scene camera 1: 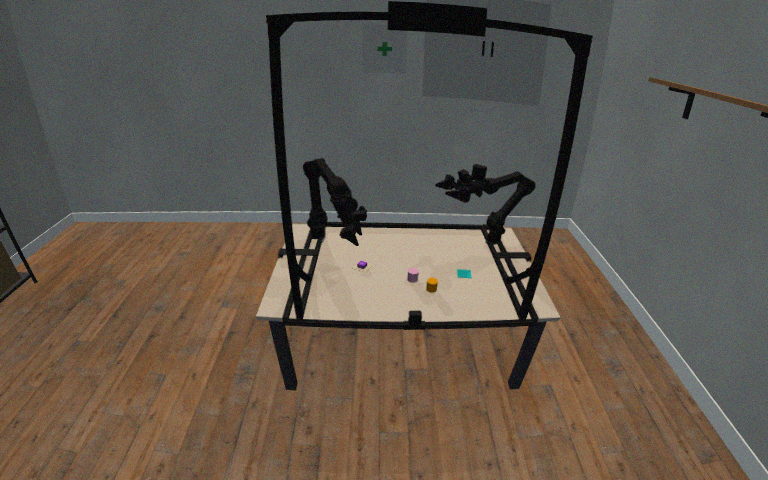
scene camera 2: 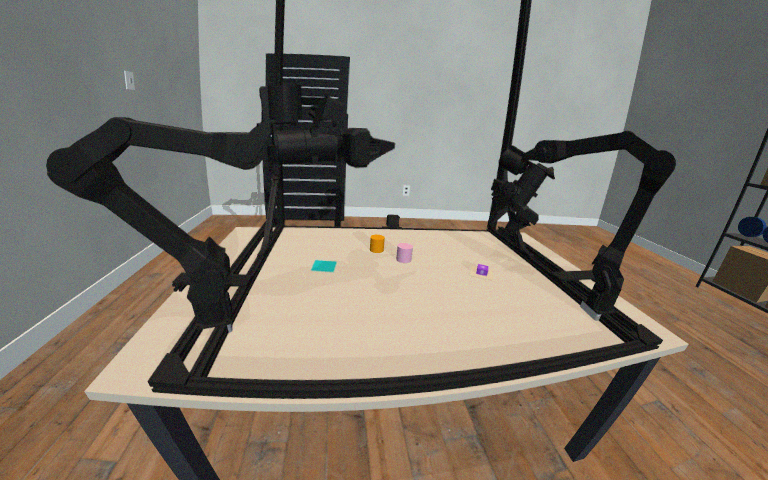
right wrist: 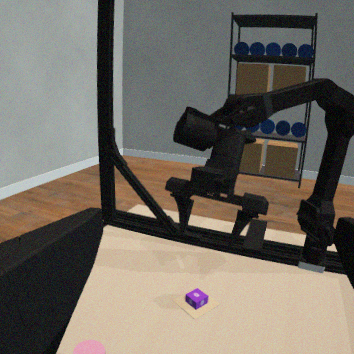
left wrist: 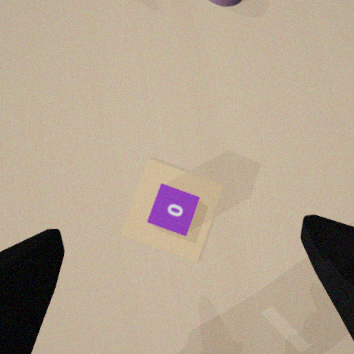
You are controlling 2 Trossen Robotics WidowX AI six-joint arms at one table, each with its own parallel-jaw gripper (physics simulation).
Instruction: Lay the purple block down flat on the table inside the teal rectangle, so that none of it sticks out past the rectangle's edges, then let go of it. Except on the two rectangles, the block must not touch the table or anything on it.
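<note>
The purple block lies on a pale tan rectangle, inside its edges, with a white "0" on top. The teal rectangle lies on the table with no block on it; it does not show in the wrist views. My left gripper is open and empty, above the table, pointing down; in its wrist view the block shows between the fingers, well below them. My right gripper is open and empty, held high and roughly level.
A pink cylinder and an orange cylinder stand on the table between the block and the teal rectangle. A black frame runs around the table and rises above it.
</note>
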